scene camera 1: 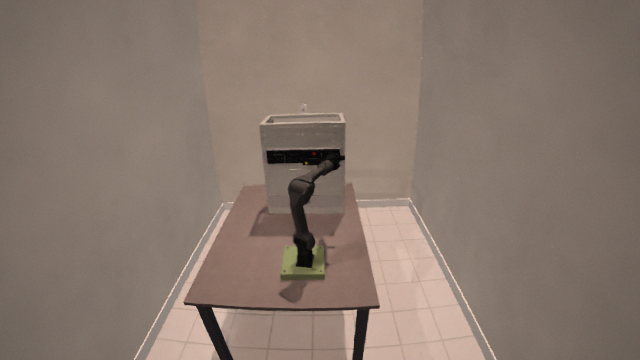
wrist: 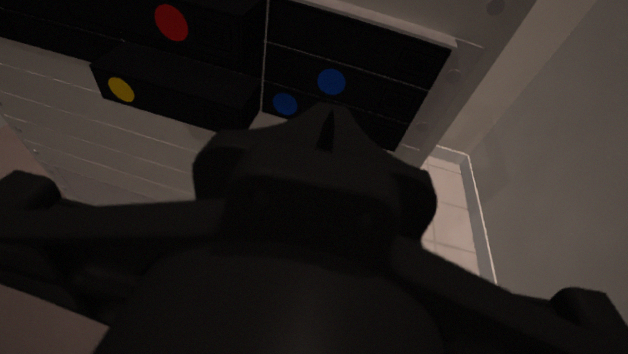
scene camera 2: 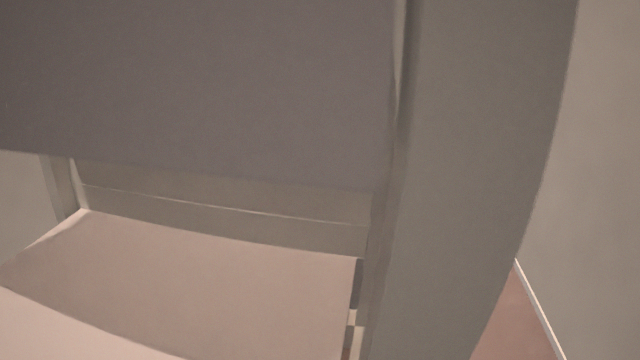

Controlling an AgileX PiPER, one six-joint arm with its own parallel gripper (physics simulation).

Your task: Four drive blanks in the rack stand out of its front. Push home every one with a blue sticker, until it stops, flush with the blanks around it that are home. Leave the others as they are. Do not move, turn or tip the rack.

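The grey rack [scene camera 1: 282, 135] [wrist: 145, 131] stands upright on the table, with a band of black blanks across its front. In the wrist view, a blank with a blue sticker [wrist: 331, 81] is in the right column's middle row. The blank with another blue sticker [wrist: 285, 103] is below it. Both look flush with the blank above them. The red-sticker blank [wrist: 171, 22] and the yellow-sticker blank [wrist: 121, 89] stand out to the left. My gripper [wrist: 328, 125] [scene camera 1: 342, 158] is shut, its tips in front of the right column, covering part of the lower blue-sticker blank. Whether they touch is unclear.
The arm's green base plate [scene camera 1: 288, 272] sits on the brown table [scene camera 1: 240, 270]. Walls stand at both sides and behind. In scene camera 2, large grey panels [scene camera 2: 200, 90] show close up; what they belong to is unclear.
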